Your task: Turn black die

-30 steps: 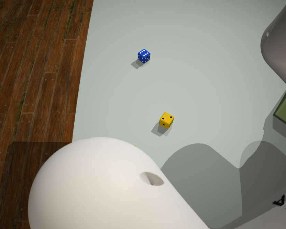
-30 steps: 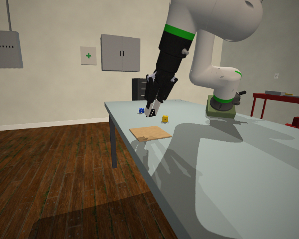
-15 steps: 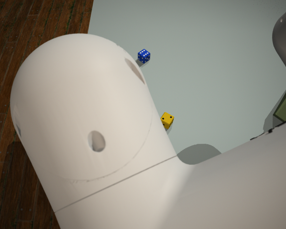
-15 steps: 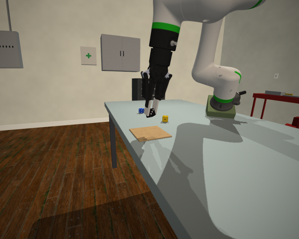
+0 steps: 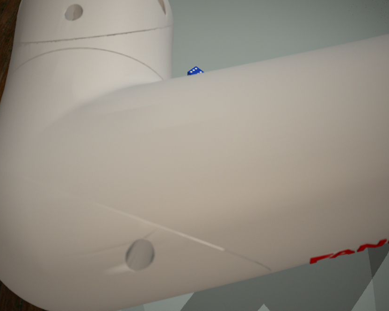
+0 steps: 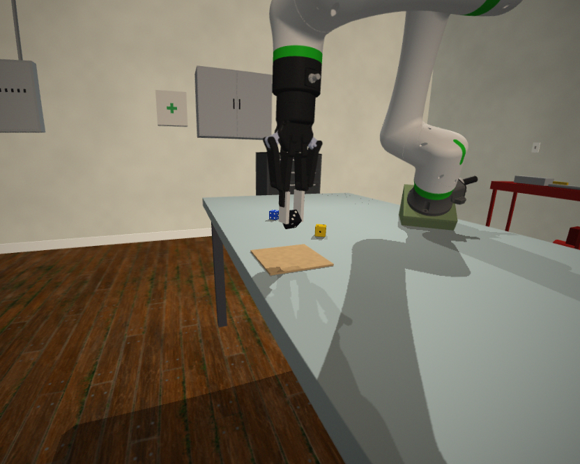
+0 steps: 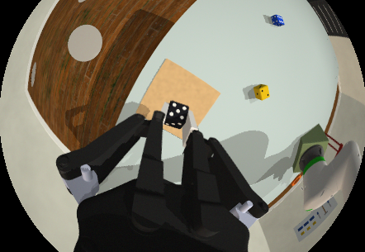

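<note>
The black die lies 3 cm below my hand. Also, from my hand: yellow die 11 cm behind, 18 cm to the right, 10 cm below; then blue die 1 cm ahead, 39 cm to the right, 10 cm below; then tan mat 11 cm below.
</note>
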